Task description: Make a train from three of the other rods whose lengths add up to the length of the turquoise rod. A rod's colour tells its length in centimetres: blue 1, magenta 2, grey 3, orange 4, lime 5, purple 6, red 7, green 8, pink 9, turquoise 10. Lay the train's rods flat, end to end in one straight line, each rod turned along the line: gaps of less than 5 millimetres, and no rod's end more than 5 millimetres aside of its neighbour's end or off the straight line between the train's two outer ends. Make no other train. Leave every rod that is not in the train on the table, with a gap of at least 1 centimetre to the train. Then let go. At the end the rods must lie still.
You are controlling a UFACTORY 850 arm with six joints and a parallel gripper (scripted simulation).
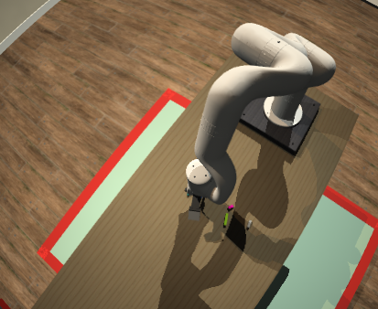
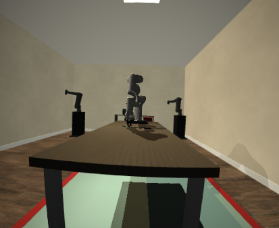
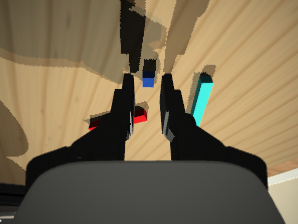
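Now: the blue rod 30 mm below my hand. From my hand the other things lie so: turquoise rod: 70 mm to the right, 30 mm below, 30 mm behind; red rod: 70 mm behind, 30 mm below, 10 mm to the left; magenta rod: 130 mm to the left, 30 mm below, 20 mm behind.
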